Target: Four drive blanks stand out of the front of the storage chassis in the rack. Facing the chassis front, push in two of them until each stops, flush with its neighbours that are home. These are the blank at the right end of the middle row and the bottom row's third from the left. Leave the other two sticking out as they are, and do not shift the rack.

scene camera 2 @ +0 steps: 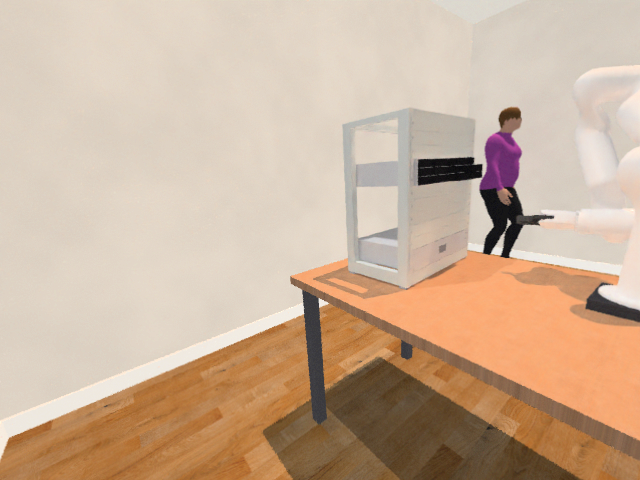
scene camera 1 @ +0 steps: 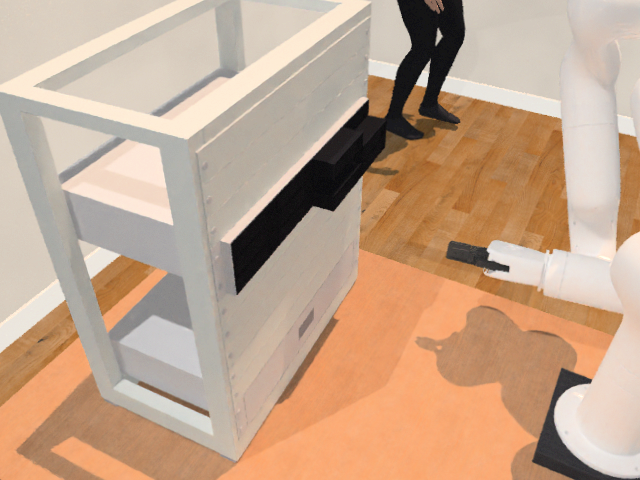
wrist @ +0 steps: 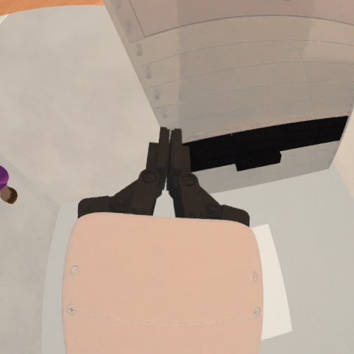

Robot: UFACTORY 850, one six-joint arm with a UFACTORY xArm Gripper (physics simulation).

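The pale rack stands upright. The storage chassis has a black front across the rack's upper half. In scene camera 1, a dark block of blanks sticks out right of the middle, and another black projection shows at the right end. The black front blurs together, so I cannot tell the single blanks and rows apart. My gripper is shut and empty, well in front of the rack and lower than the chassis.
A grey unit sits low in the rack, behind a pale front panel with a small grey rectangle. The rack and the arm's black base plate are on the orange table. A person stands beyond the table.
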